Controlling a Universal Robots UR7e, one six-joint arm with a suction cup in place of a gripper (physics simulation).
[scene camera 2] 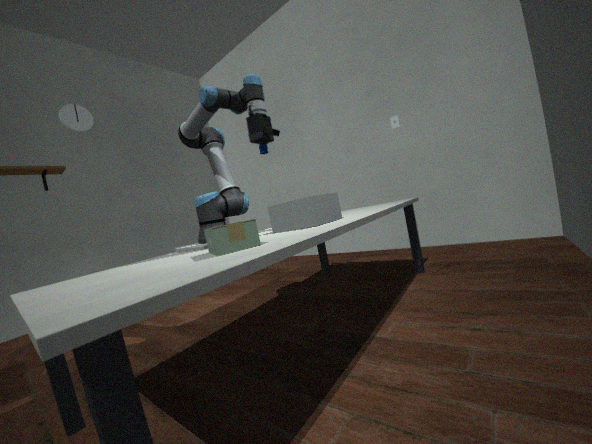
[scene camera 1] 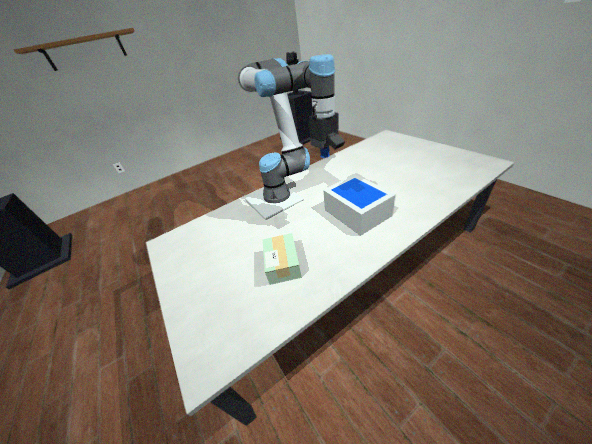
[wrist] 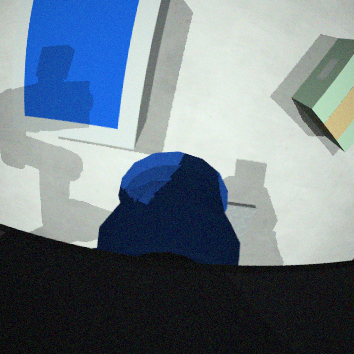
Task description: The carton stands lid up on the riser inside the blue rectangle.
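Seen in the pictures: hand at its tool point: (scene camera 2: 264, 153) (scene camera 1: 324, 155) (wrist: 172, 202); arm's base at its link origin: (scene camera 1: 276, 195).
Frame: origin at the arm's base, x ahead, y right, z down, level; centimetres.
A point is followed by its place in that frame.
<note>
The green carton (scene camera 1: 281, 256) @[y 26.9, x 44.8, z -6.3 cm] (scene camera 2: 233, 238) @[y 31.0, x 49.0, z -2.1 cm] (wrist: 336, 97) @[y 20.9, x 40.5, z -6.3 cm] sits on the table with its tan tape strip and white barcode label facing up. It is apart from the light grey riser (scene camera 1: 343, 212) @[y -8.5, x 42.7, z -5.1 cm] (scene camera 2: 306, 213) @[y -7.9, x 49.5, z -4.2 cm] (wrist: 145, 90) @[y -9.2, x 35.9, z -6.8 cm], whose top carries the blue rectangle (scene camera 1: 361, 194) @[y -18.1, x 44.6, z -10.5 cm] (wrist: 100, 30) @[y -14.8, x 44.1, z -10.5 cm]. Part of the blue rectangle lies in the arm's shadow. My gripper, a blue suction cup (scene camera 1: 325, 152) (scene camera 2: 263, 149) (wrist: 173, 180), hangs high above the table behind the riser, touching nothing. It is open and holds nothing. In the wrist view the carton is cut off by the right edge.
The arm's base stands on a thin pale plate (scene camera 1: 268, 214) @[y 12.9, x 11.1, z 0.1 cm] at the table's back edge, between carton and riser along the table (scene camera 1: 200, 300) @[y 58.9, x 33.8, z 1.6 cm] (scene camera 2: 130, 282) @[y 56.3, x 43.3, z 1.5 cm]. A dark cabinet-like object (scene camera 1: 27, 242) stands on the floor at the left. A wooden wall rail (scene camera 1: 80, 40) is on the wall.
</note>
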